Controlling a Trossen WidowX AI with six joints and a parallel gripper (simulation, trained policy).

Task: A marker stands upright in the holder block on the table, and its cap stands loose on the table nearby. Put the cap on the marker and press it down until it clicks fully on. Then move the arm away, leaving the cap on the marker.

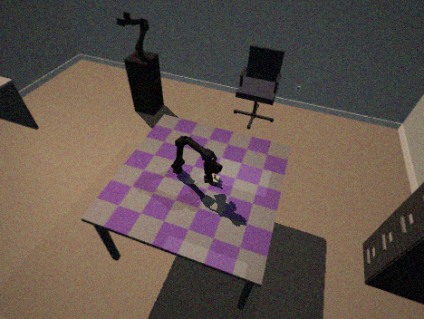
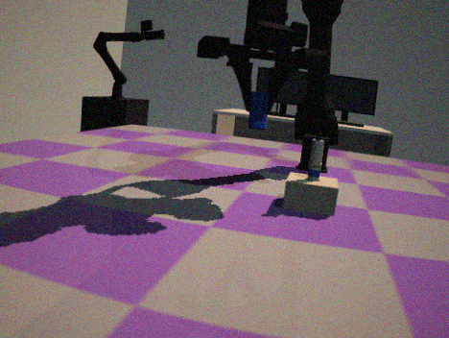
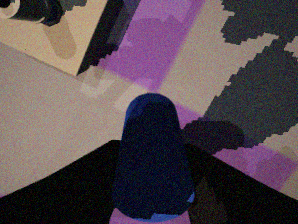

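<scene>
Right now the holder block is 3 cm ahead of my gripper tip, 9 cm to the left of it and 10 cm below it. The rest, counted from my gripper tip: blue cap: right at my gripper tip.
</scene>
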